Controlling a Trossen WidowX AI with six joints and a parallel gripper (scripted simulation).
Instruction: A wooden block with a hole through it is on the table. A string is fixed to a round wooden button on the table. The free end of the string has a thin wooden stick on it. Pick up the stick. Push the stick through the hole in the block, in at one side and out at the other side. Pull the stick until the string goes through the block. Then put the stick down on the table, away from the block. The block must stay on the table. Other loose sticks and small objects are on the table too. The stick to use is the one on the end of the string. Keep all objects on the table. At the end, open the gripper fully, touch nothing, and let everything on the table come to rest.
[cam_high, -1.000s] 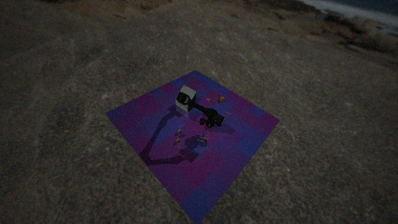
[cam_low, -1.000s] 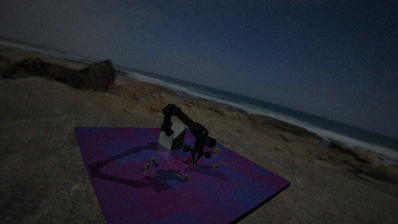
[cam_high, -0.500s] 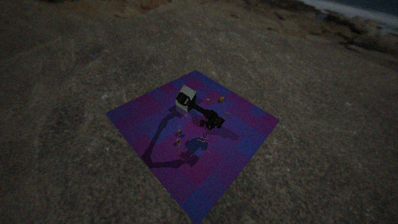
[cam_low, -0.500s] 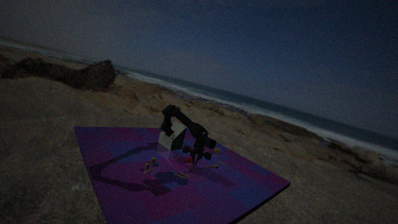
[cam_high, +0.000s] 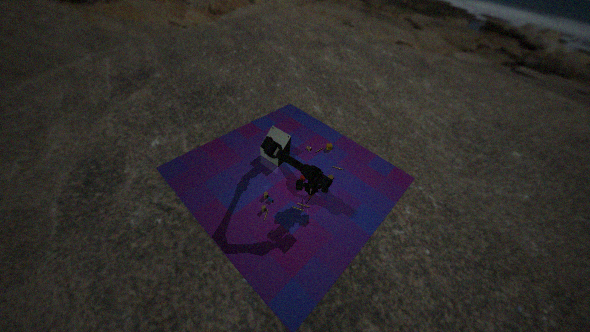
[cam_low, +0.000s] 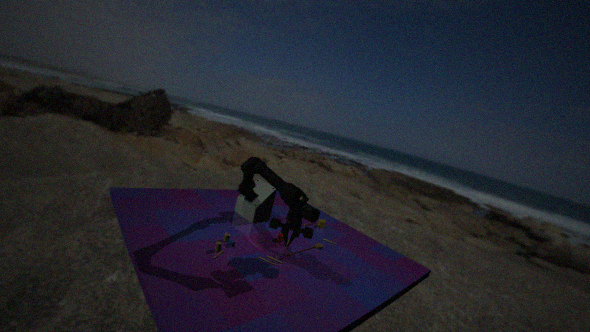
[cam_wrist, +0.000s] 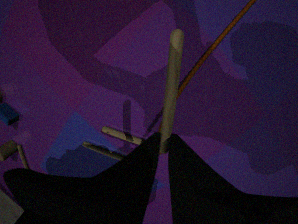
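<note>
Now: gripper tip 14 cm past the red block, 11 cm to the right of it and 4 cm above it. The rest, counted from my gripper tip: yellow cube 51 cm to the left, 18 cm behind, 4 cm below; then blue piece 18 cm behind, 16 cm to the right, 5 cm below; then round button 26 cm to the left, 5 cm below.
</note>
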